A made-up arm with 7 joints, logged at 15 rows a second.
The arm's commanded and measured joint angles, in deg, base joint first. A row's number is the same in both.
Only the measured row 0 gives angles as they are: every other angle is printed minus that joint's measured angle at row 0.
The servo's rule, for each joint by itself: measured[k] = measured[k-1] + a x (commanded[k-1-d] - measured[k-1]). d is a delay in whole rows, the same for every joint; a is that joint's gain. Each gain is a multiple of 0.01, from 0.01 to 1. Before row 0 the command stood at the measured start. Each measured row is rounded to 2 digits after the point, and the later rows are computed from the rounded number. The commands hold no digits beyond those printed.
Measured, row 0: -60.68 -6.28 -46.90 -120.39 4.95 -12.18 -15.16
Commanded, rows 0 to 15: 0.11 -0.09 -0.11 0.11 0.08 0.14 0.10; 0.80 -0.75 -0.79 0.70 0.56 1.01 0.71; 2.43 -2.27 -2.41 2.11 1.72 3.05 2.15; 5.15 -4.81 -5.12 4.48 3.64 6.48 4.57; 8.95 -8.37 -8.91 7.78 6.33 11.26 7.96; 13.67 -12.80 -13.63 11.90 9.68 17.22 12.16; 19.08 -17.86 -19.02 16.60 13.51 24.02 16.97; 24.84 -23.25 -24.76 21.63 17.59 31.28 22.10; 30.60 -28.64 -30.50 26.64 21.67 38.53 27.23; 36.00 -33.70 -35.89 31.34 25.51 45.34 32.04; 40.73 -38.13 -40.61 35.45 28.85 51.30 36.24; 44.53 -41.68 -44.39 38.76 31.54 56.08 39.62; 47.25 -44.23 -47.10 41.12 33.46 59.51 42.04; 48.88 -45.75 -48.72 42.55 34.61 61.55 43.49; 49.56 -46.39 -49.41 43.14 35.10 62.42 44.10; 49.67 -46.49 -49.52 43.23 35.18 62.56 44.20
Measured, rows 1 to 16: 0.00 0.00 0.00 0.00 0.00 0.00 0.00; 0.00 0.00 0.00 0.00 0.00 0.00 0.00; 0.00 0.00 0.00 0.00 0.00 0.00 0.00; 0.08 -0.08 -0.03 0.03 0.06 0.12 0.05; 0.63 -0.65 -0.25 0.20 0.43 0.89 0.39; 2.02 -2.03 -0.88 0.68 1.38 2.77 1.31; 4.43 -4.39 -2.11 1.63 3.05 6.00 3.01; 7.91 -7.77 -4.08 3.17 5.48 10.58 5.58; 12.35 -12.05 -6.85 5.35 8.59 16.36 9.00; 17.53 -16.99 -10.38 8.16 12.23 23.02 13.14; 23.16 -22.31 -14.55 11.53 16.20 30.21 17.80; 28.89 -27.69 -19.18 15.31 20.25 37.45 22.70; 34.36 -32.80 -24.03 19.32 24.14 44.31 27.56; 39.26 -37.33 -28.84 23.35 27.63 50.39 32.07; 43.32 -41.03 -33.35 27.20 30.52 55.34 36.00; 46.35 -43.75 -37.34 30.68 32.70 58.97 39.14
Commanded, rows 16 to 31: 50.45 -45.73 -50.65 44.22 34.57 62.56 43.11; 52.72 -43.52 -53.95 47.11 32.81 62.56 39.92; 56.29 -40.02 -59.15 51.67 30.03 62.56 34.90; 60.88 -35.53 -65.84 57.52 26.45 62.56 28.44; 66.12 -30.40 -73.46 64.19 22.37 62.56 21.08; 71.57 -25.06 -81.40 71.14 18.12 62.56 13.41; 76.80 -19.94 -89.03 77.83 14.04 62.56 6.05; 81.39 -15.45 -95.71 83.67 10.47 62.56 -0.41; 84.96 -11.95 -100.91 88.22 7.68 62.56 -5.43; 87.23 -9.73 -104.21 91.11 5.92 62.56 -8.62; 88.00 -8.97 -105.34 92.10 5.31 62.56 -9.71; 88.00 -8.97 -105.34 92.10 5.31 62.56 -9.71; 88.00 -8.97 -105.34 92.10 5.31 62.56 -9.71; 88.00 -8.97 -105.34 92.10 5.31 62.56 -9.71; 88.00 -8.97 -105.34 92.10 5.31 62.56 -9.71; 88.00 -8.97 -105.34 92.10 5.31 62.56 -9.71
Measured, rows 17 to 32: 48.30 -45.45 -40.64 33.65 34.11 61.21 41.40; 49.27 -46.25 -43.18 36.02 34.84 62.26 42.80; 49.58 -46.45 -45.02 37.82 35.09 62.52 43.53; 50.25 -45.84 -46.65 39.42 34.71 62.55 43.31; 52.15 -43.87 -48.77 41.34 33.30 62.56 41.55; 55.34 -40.60 -51.78 43.92 30.88 62.56 38.09; 59.61 -36.29 -55.86 47.32 27.60 62.56 33.07; 64.62 -31.28 -60.96 51.54 23.73 62.56 26.84; 69.97 -25.99 -66.89 56.44 19.58 62.56 19.86; 75.23 -20.85 -73.31 61.79 15.48 62.56 12.68; 79.97 -16.26 -79.81 67.26 11.77 62.56 5.87; 83.81 -12.60 -85.93 72.50 8.74 62.56 -0.01; 86.44 -10.16 -91.23 77.15 6.65 62.56 -4.49; 87.64 -9.15 -95.32 80.89 5.66 62.56 -7.20; 87.92 -9.00 -98.23 83.69 5.40 62.56 -8.51; 87.98 -8.97 -100.29 85.79 5.33 62.56 -9.13
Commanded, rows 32 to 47: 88.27 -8.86 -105.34 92.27 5.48 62.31 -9.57; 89.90 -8.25 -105.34 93.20 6.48 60.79 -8.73; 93.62 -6.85 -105.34 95.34 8.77 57.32 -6.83; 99.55 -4.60 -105.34 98.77 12.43 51.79 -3.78; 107.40 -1.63 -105.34 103.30 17.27 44.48 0.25; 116.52 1.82 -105.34 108.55 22.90 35.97 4.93; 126.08 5.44 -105.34 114.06 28.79 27.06 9.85; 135.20 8.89 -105.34 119.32 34.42 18.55 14.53; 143.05 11.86 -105.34 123.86 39.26 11.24 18.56; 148.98 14.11 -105.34 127.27 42.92 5.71 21.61; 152.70 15.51 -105.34 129.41 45.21 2.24 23.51; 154.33 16.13 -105.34 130.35 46.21 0.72 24.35; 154.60 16.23 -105.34 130.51 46.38 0.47 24.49; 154.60 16.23 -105.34 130.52 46.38 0.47 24.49; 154.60 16.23 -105.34 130.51 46.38 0.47 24.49; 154.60 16.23 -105.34 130.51 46.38 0.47 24.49
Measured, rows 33 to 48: 88.00 -8.97 -101.75 87.37 5.32 62.56 -9.43; 88.00 -8.97 -102.79 88.55 5.31 62.56 -9.58; 88.00 -8.97 -103.53 89.44 5.31 62.56 -9.65; 88.21 -8.88 -104.05 90.15 5.44 62.34 -9.61; 89.51 -8.34 -104.42 90.91 6.21 60.99 -9.15; 92.67 -7.07 -104.69 92.02 8.10 57.80 -7.94; 97.97 -4.97 -104.88 93.71 11.30 52.57 -5.78; 105.23 -2.13 -105.01 96.11 15.72 45.53 -2.64; 113.92 1.23 -105.11 99.22 21.03 37.21 1.30; 123.28 4.81 -105.18 102.93 26.77 28.38 5.75; 132.46 8.28 -105.23 107.03 32.43 19.83 10.32; 140.61 11.32 -105.26 111.24 37.48 12.36 14.60; 147.05 13.69 -105.28 115.25 41.51 6.57 18.25; 151.40 15.24 -105.30 118.79 44.25 2.80 20.99; 153.66 16.00 -105.31 121.68 45.70 0.99 22.74; 154.38 16.20 -105.32 123.89 46.20 0.54 23.65
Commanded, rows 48 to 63: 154.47 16.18 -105.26 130.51 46.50 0.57 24.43; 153.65 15.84 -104.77 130.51 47.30 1.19 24.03; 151.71 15.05 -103.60 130.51 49.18 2.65 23.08; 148.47 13.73 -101.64 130.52 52.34 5.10 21.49; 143.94 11.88 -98.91 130.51 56.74 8.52 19.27; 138.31 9.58 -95.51 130.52 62.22 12.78 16.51; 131.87 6.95 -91.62 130.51 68.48 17.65 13.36; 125.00 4.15 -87.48 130.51 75.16 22.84 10.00; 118.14 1.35 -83.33 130.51 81.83 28.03 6.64; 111.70 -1.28 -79.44 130.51 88.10 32.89 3.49; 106.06 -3.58 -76.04 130.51 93.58 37.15 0.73; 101.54 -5.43 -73.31 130.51 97.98 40.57 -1.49; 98.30 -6.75 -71.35 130.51 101.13 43.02 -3.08; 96.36 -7.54 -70.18 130.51 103.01 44.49 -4.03; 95.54 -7.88 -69.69 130.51 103.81 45.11 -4.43; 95.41 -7.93 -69.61 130.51 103.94 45.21 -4.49
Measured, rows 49 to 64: 154.55 16.23 -105.33 125.55 46.33 0.48 24.09; 154.59 16.23 -105.33 126.79 46.37 0.47 24.30; 154.60 16.23 -105.33 127.72 46.38 0.47 24.40; 154.50 16.19 -105.31 128.42 46.47 0.56 24.42; 153.85 15.89 -105.15 128.94 47.08 1.11 24.22; 152.20 15.18 -104.70 129.33 48.63 2.45 23.63; 149.33 13.95 -103.81 129.63 51.38 4.76 22.52; 145.18 12.19 -102.39 129.85 55.35 8.03 20.83; 139.89 9.97 -100.39 130.02 60.43 12.16 18.58; 133.71 7.40 -97.85 130.14 66.39 16.94 15.87; 127.00 4.64 -94.84 130.23 72.88 22.07 12.82; 120.18 1.84 -91.50 130.30 79.50 27.26 9.61; 113.65 -0.81 -88.00 130.35 85.86 32.16 6.43; 107.81 -3.16 -84.53 130.39 91.57 36.50 3.47; 102.98 -5.09 -81.28 130.42 96.31 40.04 0.89; 99.38 -6.50 -78.40 130.44 99.88 42.63 -1.17
